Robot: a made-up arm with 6 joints. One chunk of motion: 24 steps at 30 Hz.
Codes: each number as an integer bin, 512 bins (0 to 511) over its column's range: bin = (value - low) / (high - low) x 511, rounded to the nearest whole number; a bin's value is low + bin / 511 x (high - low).
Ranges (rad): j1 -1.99..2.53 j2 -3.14..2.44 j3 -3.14..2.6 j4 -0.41..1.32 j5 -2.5..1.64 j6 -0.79..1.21
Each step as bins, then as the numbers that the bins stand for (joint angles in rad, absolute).
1 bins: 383 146 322 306 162 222
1 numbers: 1.3978 -1.5457 0.4770 0.6260 -1.1875 0.0789
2 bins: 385 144 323 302 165 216
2 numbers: 1.4155 -1.5676 0.4882 0.6124 -1.1632 0.0554
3 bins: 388 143 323 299 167 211
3 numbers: 1.4420 -1.5785 0.4882 0.6023 -1.1470 0.0358
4 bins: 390 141 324 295 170 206
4 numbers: 1.4597 -1.6003 0.4995 0.5887 -1.1227 0.0163
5 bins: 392 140 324 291 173 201
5 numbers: 1.4774 -1.6112 0.4995 0.5752 -1.0984 -0.0033
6 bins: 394 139 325 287 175 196
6 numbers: 1.4951 -1.6222 0.5107 0.5616 -1.0822 -0.0229
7 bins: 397 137 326 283 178 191
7 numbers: 1.5216 -1.6440 0.5219 0.5481 -1.0579 -0.0424
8 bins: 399 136 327 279 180 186
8 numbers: 1.5393 -1.6549 0.5332 0.5346 -1.0417 -0.0620
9 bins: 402 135 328 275 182 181
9 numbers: 1.5659 -1.6658 0.5444 0.5210 -1.0255 -0.0816
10 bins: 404 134 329 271 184 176
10 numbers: 1.5835 -1.6768 0.5556 0.5075 -1.0093 -0.1012
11 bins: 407 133 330 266 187 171
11 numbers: 1.6101 -1.6877 0.5668 0.4905 -0.9850 -0.1207
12 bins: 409 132 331 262 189 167
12 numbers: 1.6278 -1.6986 0.5781 0.4770 -0.9688 -0.1364
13 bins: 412 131 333 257 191 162
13 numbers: 1.6543 -1.7095 0.6005 0.4601 -0.9526 -0.1559
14 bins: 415 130 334 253 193 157
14 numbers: 1.6808 -1.7204 0.6118 0.4465 -0.9364 -0.1755
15 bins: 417 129 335 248 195 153
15 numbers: 1.6985 -1.7314 0.6230 0.4296 -0.9202 -0.1912
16 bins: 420 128 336 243 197 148
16 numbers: 1.7251 -1.7423 0.6342 0.4127 -0.9040 -0.2107
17 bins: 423 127 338 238 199 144
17 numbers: 1.7516 -1.7532 0.6567 0.3958 -0.8877 -0.2264
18 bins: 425 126 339 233 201 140
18 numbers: 1.7693 -1.7641 0.6679 0.3788 -0.8715 -0.2421
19 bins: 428 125 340 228 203 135
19 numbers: 1.7958 -1.7750 0.6792 0.3619 -0.8553 -0.2616
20 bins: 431 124 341 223 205 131
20 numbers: 1.8224 -1.7859 0.6904 0.3450 -0.8391 -0.2773
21 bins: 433 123 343 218 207 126
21 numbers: 1.8401 -1.7969 0.7129 0.3280 -0.8229 -0.2968
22 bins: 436 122 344 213 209 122
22 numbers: 1.8666 -1.8078 0.7241 0.3111 -0.8067 -0.3125
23 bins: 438 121 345 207 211 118
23 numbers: 1.8843 -1.8187 0.7353 0.2908 -0.7905 -0.3282
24 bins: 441 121 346 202 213 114
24 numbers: 1.9108 -1.8187 0.7466 0.2739 -0.7743 -0.3438
